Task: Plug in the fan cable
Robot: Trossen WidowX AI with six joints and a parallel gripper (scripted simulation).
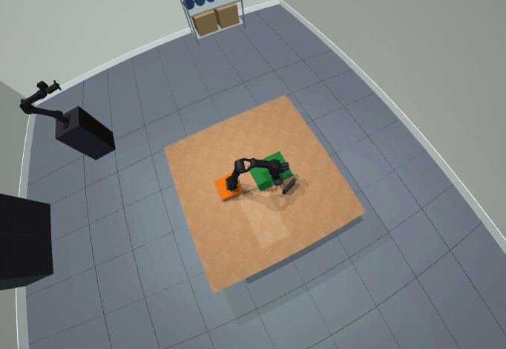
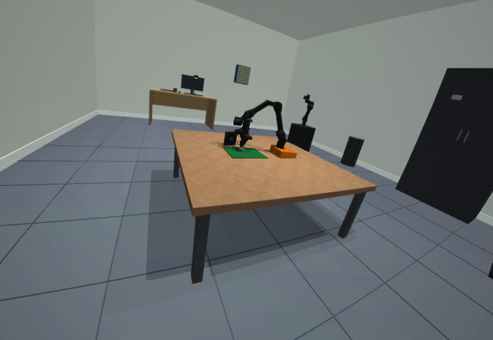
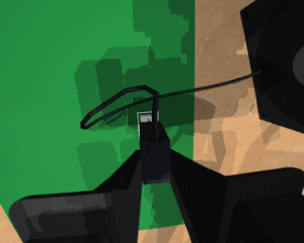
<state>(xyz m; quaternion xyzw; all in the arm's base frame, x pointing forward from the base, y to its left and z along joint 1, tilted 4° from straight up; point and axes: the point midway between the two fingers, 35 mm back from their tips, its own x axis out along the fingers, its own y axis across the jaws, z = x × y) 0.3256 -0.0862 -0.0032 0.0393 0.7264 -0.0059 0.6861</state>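
The black plug is 1 cm ahead of my gripper tip and 1 cm above it. From my gripper tip the other things lie so: black fan 12 cm to the right, 6 cm ahead, 2 cm above; green board 7 cm to the left, 6 cm below, 1 cm ahead; white four-pin header 4 cm below, 1 cm ahead.
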